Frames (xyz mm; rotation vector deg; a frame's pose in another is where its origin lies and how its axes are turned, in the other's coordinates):
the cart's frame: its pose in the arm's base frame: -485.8 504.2 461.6 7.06 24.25 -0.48
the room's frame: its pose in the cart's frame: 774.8 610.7 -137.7 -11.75 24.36 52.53
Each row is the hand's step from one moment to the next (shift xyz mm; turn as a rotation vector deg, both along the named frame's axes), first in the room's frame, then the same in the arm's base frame.
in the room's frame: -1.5 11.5 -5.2 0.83 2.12 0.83
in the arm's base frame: -11.9 4.2 1.6 -0.71 2.07 1.04
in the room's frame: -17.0 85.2 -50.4 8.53 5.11 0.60
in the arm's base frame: -97.4 23.7 6.2 -0.43 9.75 -2.01
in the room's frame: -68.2 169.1 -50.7 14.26 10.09 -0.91
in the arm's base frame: -174.0 32.1 67.2 -3.00 16.72 -4.15
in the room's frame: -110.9 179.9 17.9 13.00 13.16 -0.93
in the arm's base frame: -153.0 21.6 145.3 -5.61 17.51 -2.25
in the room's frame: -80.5 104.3 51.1 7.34 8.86 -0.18
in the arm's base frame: -68.7 9.8 123.1 -3.96 10.79 -0.43
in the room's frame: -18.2 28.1 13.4 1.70 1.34 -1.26
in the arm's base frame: -17.6 5.3 31.0 -1.17 1.79 -1.30
